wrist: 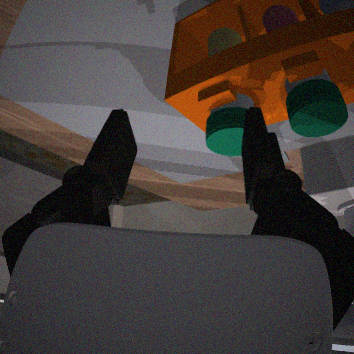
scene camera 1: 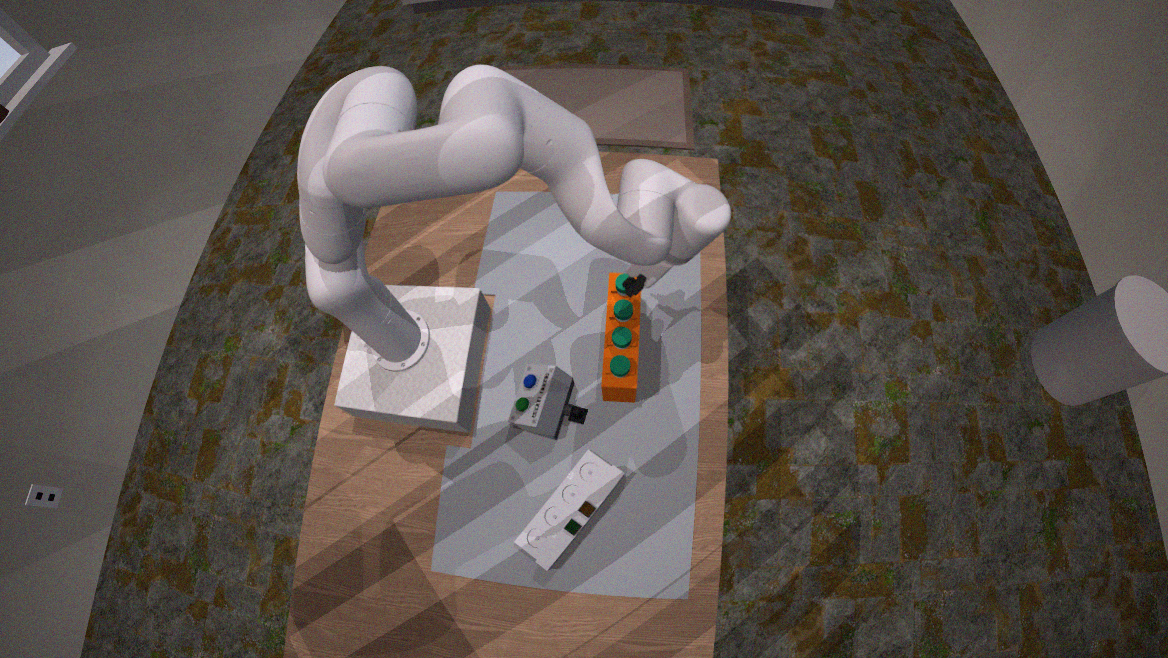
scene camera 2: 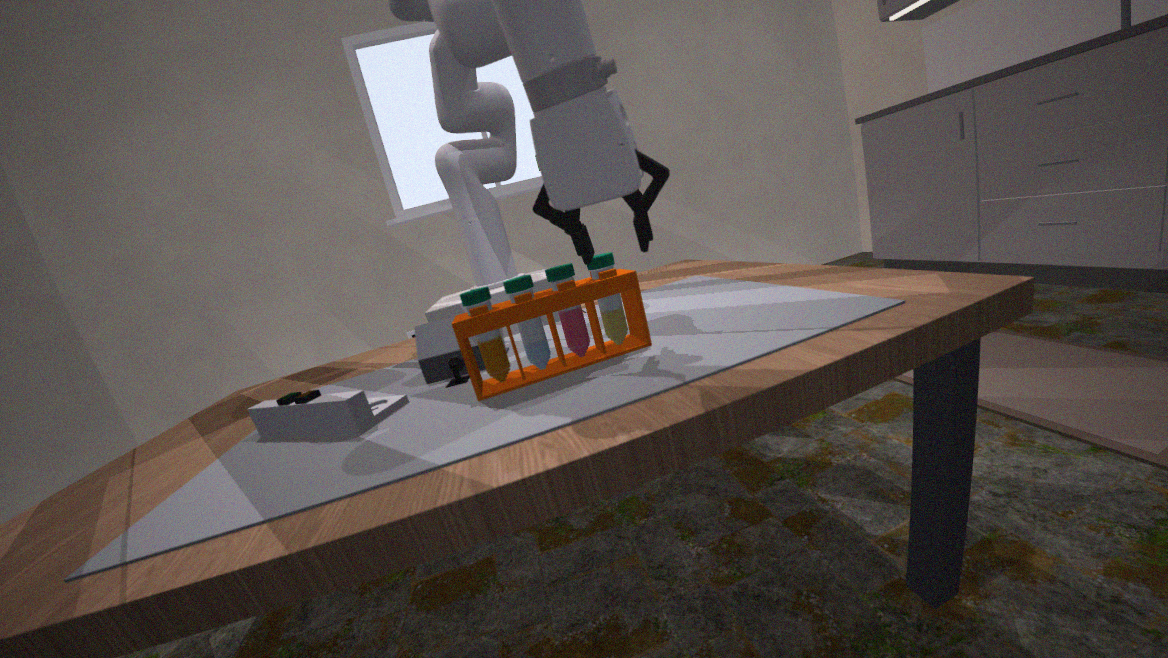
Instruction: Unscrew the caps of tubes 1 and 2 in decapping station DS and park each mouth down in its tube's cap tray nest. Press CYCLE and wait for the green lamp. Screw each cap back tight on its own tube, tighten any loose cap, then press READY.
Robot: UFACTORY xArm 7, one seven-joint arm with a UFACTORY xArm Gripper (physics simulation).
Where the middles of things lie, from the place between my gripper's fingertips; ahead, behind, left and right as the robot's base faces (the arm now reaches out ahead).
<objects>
The grey control box [scene camera 1: 541,403] lies 120 mm behind my hand, 240 mm to the right of it and 80 mm below it.
</objects>
